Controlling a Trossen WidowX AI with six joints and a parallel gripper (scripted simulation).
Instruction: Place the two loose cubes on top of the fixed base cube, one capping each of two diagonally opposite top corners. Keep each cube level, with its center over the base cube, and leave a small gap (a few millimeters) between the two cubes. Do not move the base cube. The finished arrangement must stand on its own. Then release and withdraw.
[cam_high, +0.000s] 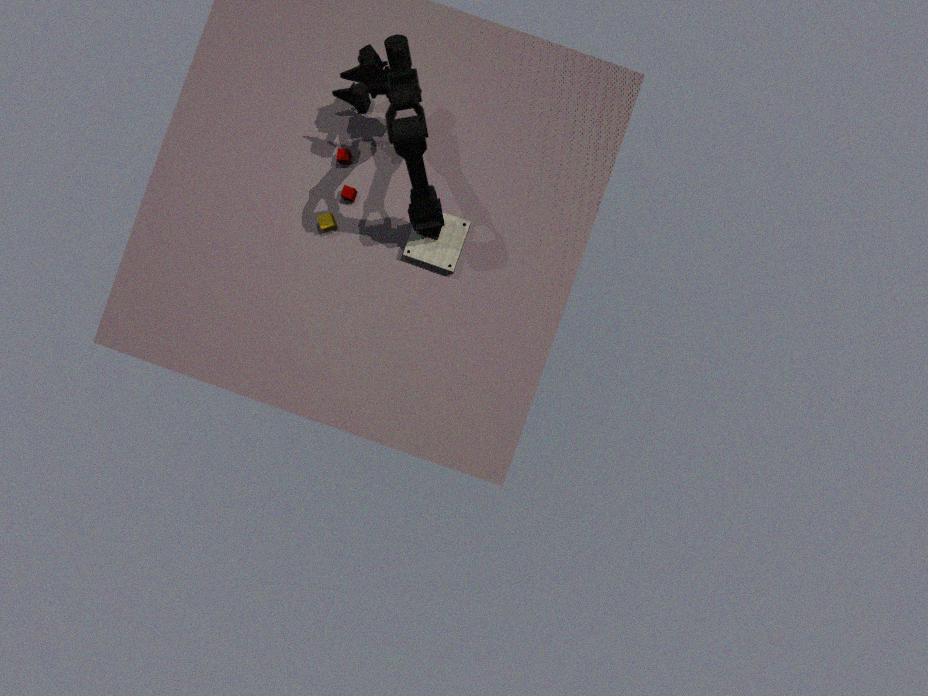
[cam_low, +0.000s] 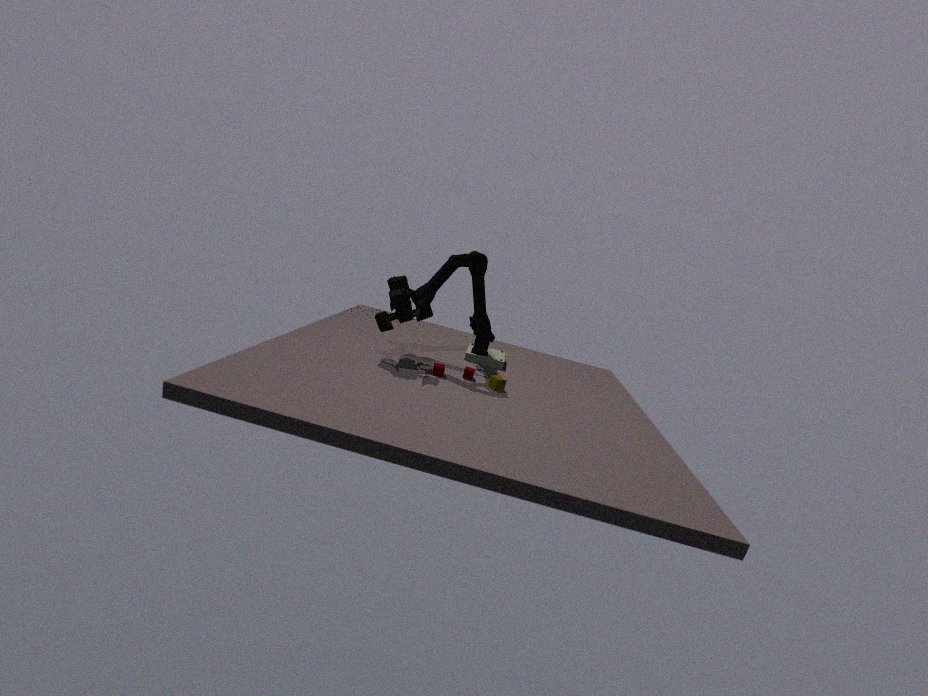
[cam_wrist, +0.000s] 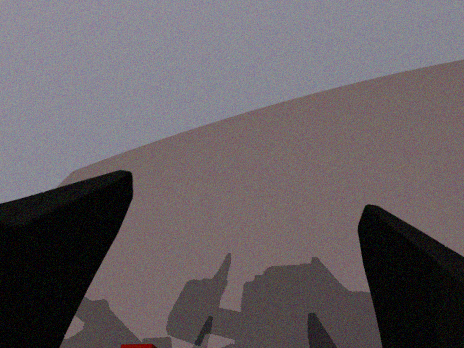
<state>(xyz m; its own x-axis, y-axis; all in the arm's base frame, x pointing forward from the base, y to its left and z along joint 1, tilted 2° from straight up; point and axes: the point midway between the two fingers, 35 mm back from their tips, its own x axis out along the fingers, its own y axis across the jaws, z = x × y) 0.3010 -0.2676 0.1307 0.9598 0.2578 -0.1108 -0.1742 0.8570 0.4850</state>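
The yellow base cube is 4 cm behind my gripper tip, 34 cm to the left of it and 13 cm below it.
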